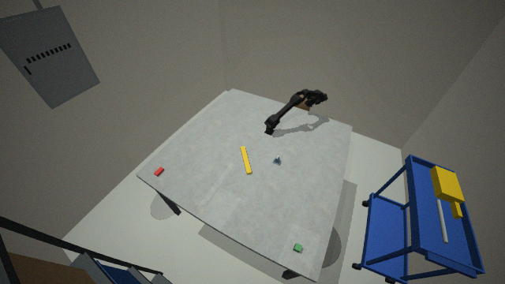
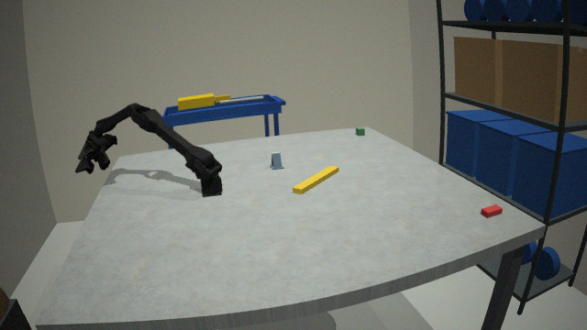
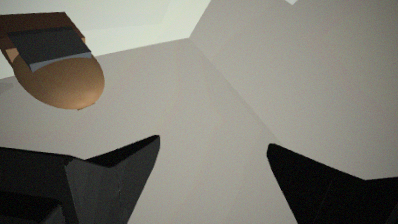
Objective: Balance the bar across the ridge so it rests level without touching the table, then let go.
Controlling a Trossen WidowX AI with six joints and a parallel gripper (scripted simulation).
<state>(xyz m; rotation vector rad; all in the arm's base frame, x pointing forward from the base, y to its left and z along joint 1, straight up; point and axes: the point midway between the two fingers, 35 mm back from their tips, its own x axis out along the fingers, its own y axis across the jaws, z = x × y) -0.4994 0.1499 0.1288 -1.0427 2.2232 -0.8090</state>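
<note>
The yellow bar lies 870 mm ahead of my gripper tip, 150 mm to the right of it and 110 mm below it. The rest, counted from my gripper tip: red block 1260 mm ahead, 620 mm to the right, 110 mm below; then green block 1260 mm ahead, 380 mm to the left, 100 mm below.
</note>
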